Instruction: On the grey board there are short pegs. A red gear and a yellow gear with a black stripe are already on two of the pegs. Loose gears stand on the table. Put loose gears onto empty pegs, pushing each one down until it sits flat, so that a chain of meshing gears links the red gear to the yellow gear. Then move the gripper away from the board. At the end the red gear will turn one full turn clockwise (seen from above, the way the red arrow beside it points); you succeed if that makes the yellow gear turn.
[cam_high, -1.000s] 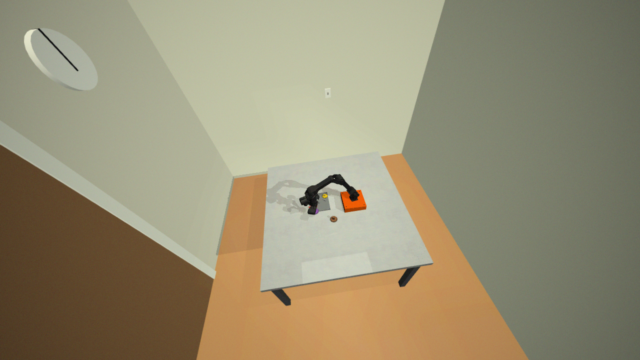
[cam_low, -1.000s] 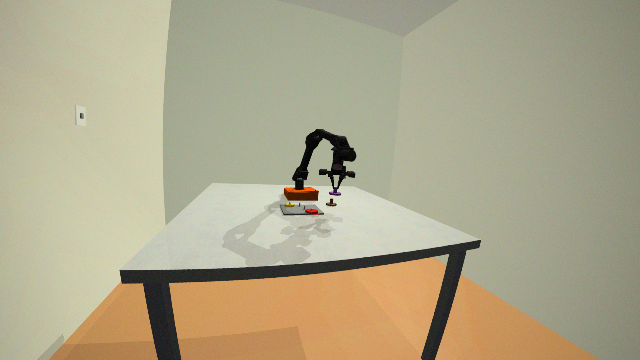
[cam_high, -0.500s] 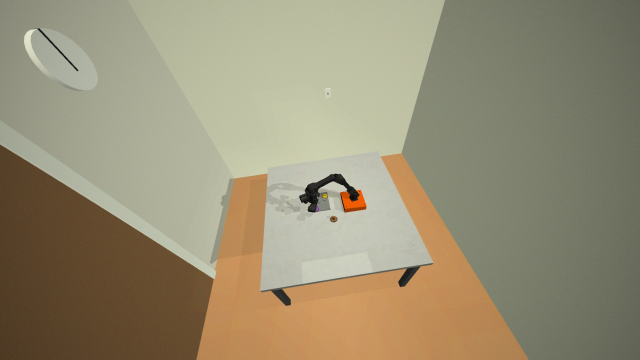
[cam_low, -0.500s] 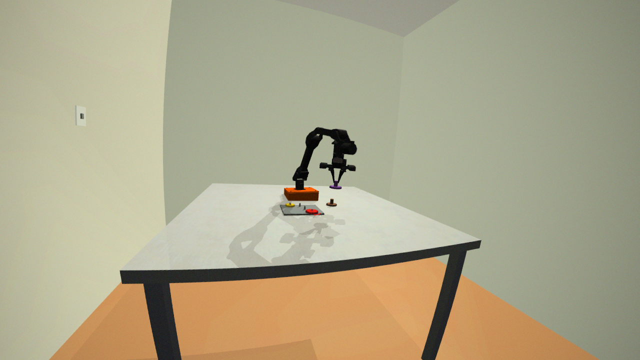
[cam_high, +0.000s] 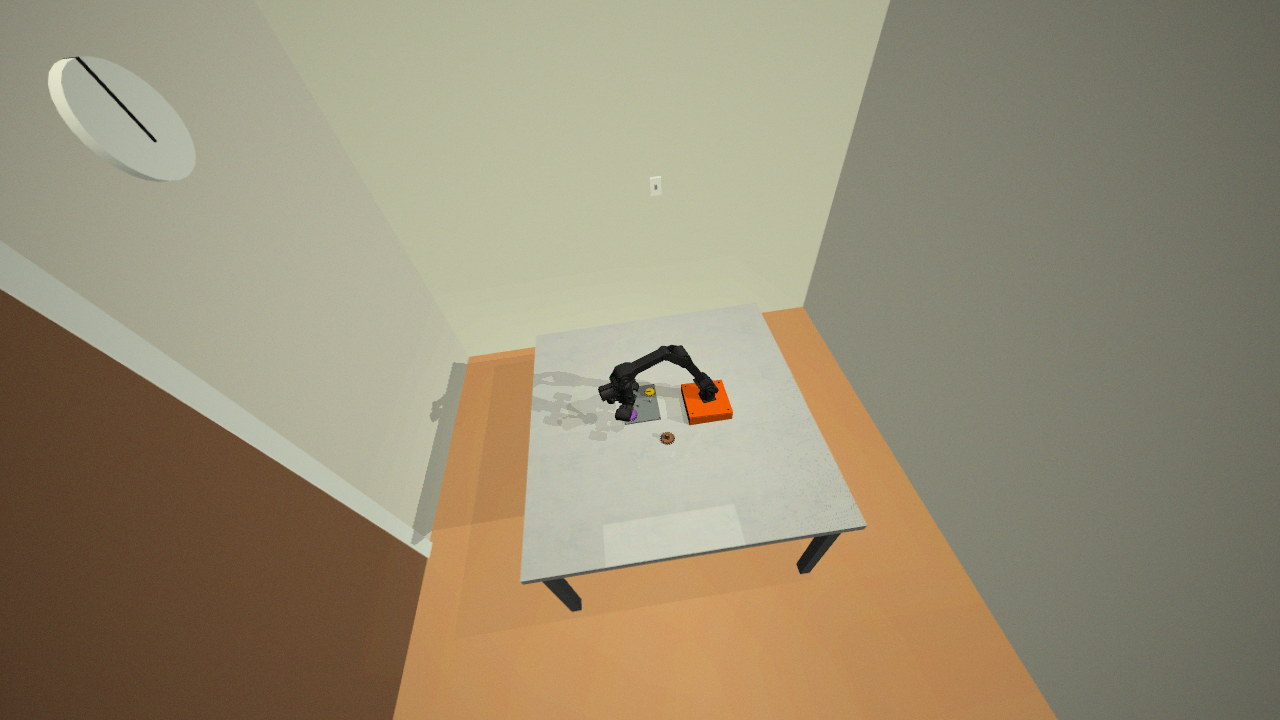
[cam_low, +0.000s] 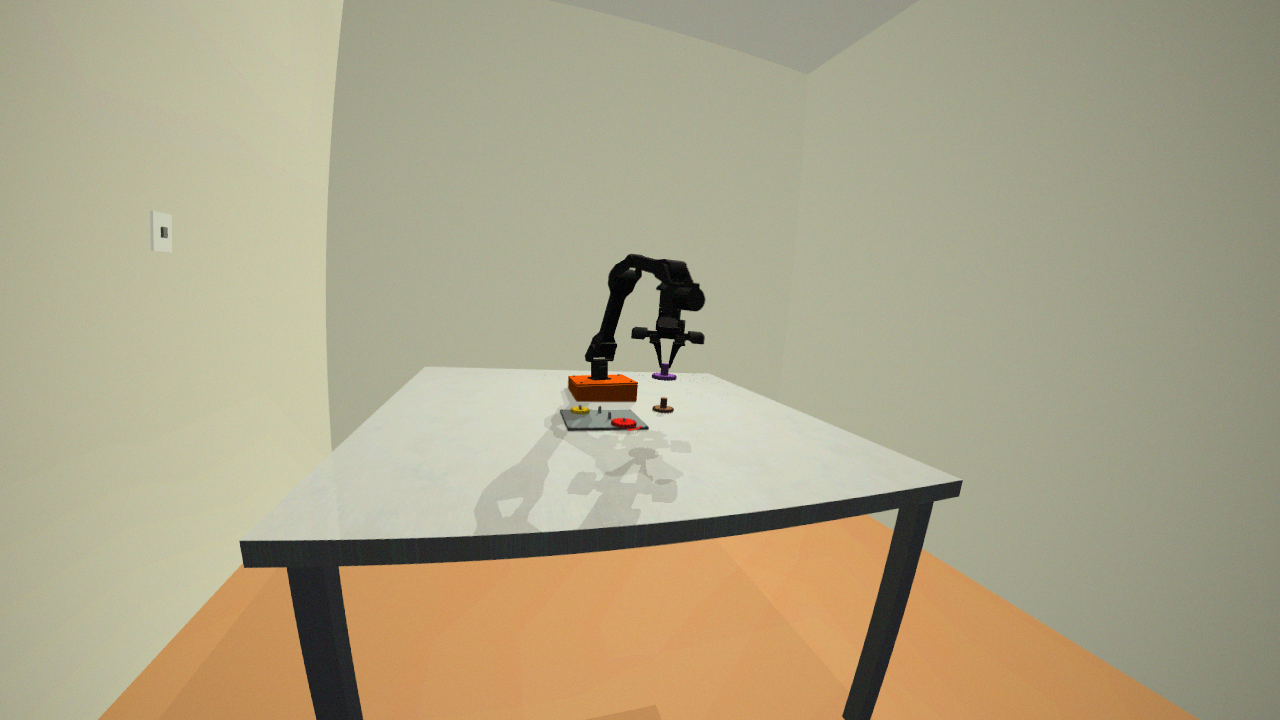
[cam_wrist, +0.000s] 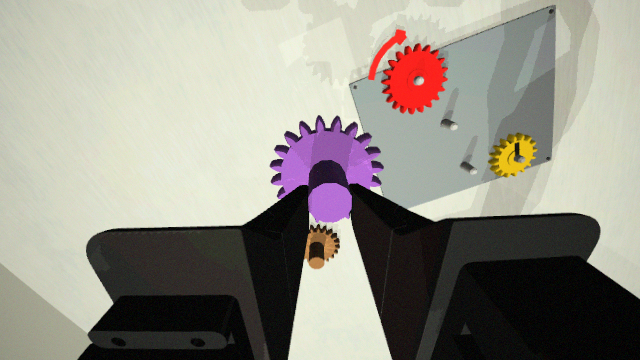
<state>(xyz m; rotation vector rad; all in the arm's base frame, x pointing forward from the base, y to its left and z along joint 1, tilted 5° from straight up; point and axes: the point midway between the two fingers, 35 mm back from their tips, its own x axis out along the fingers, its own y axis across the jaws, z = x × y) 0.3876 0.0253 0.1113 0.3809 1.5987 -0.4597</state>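
The brown gear lies 14 cm below my gripper tip, 14 cm behind it and 9 cm to the left of it. From my gripper tip the other things lie so: purple gear: 1 cm below; red gear: 14 cm below, 11 cm to the right, 1 cm behind; red arrow: 15 cm below, 9 cm to the right, 3 cm ahead.
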